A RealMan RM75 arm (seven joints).
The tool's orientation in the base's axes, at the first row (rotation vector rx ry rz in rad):
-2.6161, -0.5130, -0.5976
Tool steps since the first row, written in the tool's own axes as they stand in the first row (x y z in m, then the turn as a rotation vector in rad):
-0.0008, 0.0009, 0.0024, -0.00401, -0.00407, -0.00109
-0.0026, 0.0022, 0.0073, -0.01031, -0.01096, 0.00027
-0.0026, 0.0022, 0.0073, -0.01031, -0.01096, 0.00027
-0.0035, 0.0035, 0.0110, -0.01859, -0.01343, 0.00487
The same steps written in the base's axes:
0.0005, 0.0001, -0.0026, -0.00548, 0.00192, 0.00022
0.0012, 0.0008, -0.0079, -0.01331, 0.00678, -0.00182
0.0012, 0.0008, -0.0079, -0.01331, 0.00678, -0.00182
0.0022, 0.0012, -0.0118, -0.01984, 0.00886, -0.00881

